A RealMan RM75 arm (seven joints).
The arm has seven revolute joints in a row. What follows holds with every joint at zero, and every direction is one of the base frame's. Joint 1 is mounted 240.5 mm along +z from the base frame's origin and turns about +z. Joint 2 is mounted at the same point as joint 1 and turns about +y. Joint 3 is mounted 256.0 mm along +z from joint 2 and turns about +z. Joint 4 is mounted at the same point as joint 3 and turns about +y. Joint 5 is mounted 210.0 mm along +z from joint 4 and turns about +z. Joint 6 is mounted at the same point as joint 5 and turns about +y. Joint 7 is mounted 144.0 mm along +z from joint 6 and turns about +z. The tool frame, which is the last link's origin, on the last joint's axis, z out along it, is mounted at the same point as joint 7; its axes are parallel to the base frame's.
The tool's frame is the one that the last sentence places.
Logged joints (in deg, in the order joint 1, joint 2, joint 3, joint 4, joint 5, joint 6, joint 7), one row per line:
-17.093 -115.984 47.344 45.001 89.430 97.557 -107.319
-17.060 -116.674 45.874 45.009 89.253 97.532 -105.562
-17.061 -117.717 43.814 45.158 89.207 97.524 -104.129
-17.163 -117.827 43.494 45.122 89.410 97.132 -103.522
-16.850 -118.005 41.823 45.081 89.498 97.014 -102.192
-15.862 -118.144 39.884 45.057 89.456 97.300 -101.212
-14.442 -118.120 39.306 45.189 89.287 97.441 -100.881
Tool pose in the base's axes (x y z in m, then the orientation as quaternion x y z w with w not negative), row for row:
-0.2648 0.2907 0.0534 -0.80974 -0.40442 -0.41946 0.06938
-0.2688 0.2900 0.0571 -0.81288 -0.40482 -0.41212 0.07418
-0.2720 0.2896 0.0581 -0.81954 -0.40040 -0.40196 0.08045
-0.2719 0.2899 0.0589 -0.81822 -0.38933 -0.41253 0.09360
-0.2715 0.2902 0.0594 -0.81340 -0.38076 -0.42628 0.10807
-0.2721 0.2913 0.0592 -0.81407 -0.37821 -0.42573 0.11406
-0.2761 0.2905 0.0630 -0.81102 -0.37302 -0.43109 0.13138
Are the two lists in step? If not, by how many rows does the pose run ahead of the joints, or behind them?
The pose runs 2 rows behind the joints: the pose in row i belongs to the joints in row i - 2.
